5 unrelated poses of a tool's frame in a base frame.
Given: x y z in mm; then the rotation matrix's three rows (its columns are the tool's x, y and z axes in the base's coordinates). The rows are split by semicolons.
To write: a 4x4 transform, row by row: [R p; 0 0 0 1], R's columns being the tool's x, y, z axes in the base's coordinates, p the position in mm. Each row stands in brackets. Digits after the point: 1 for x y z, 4 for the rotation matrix.
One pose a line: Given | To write
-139.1 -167.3 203.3; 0.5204 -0.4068 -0.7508; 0.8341 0.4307 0.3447; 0.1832 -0.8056 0.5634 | [[0.5204 -0.4068 -0.7508 -139.1], [0.8341 0.4307 0.3447 -167.3], [0.1832 -0.8056 0.5634 203.3], [0 0 0 1]]
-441.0 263.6 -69.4; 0.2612 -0.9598 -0.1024; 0.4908 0.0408 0.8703; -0.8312 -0.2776 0.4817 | [[0.2612 -0.9598 -0.1024 -441.0], [0.4908 0.0408 0.8703 263.6], [-0.8312 -0.2776 0.4817 -69.4], [0 0 0 1]]
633.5 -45.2 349.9; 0.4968 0.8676 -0.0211; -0.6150 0.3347 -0.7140; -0.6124 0.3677 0.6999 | [[0.4968 0.8676 -0.0211 633.5], [-0.6150 0.3347 -0.7140 -45.2], [-0.6124 0.3677 0.6999 349.9], [0 0 0 1]]
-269.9 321.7 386.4; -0.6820 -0.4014 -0.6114; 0.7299 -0.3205 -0.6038; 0.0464 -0.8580 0.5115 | [[-0.6820 -0.4014 -0.6114 -269.9], [0.7299 -0.3205 -0.6038 321.7], [0.0464 -0.8580 0.5115 386.4], [0 0 0 1]]
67.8 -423.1 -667.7; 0.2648 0.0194 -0.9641; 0.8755 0.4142 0.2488; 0.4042 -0.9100 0.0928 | [[0.2648 0.0194 -0.9641 67.8], [0.8755 0.4142 0.2488 -423.1], [0.4042 -0.9100 0.0928 -667.7], [0 0 0 1]]
